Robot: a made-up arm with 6 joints.
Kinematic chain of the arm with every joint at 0, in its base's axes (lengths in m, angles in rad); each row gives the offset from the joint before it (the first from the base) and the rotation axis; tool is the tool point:
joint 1: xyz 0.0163 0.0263 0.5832 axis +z
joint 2: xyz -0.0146 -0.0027 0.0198 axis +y
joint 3: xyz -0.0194 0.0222 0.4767 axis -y
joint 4: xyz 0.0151 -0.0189 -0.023 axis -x
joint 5: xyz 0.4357 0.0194 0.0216 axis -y
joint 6: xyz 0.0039 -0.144 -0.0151 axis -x
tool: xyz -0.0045 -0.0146 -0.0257
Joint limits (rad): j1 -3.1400..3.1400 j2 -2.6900..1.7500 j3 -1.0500..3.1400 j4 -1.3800..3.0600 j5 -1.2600..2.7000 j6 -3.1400..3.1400
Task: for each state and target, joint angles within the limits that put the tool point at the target. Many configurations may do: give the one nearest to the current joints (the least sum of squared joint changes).
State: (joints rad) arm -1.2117 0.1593 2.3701 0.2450 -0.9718 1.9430
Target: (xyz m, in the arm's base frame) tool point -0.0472 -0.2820 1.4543
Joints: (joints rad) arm -1.3190 0.6359 2.0933 0.1317 -0.9769 1.9259
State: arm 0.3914 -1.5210 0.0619 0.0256 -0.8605 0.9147
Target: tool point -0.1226 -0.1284 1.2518
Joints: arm 0.0284 -0.8752 0.0700 0.1333 -0.8514 0.9436
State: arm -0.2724 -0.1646 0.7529 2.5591 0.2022 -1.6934
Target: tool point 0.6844 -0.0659 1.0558
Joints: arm -0.2586 0.5391 0.5455 2.5982 0.2295 -1.6990
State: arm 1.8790 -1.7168 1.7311 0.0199 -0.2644 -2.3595
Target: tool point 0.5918 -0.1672 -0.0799
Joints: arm 2.6612 -2.1613 2.0905 0.0715 -0.2732 -2.3803
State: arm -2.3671 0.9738 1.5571 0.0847 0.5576 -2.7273
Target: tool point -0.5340 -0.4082 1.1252
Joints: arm -2.3281 0.6708 0.9850 -0.0289 0.5716 -2.7519
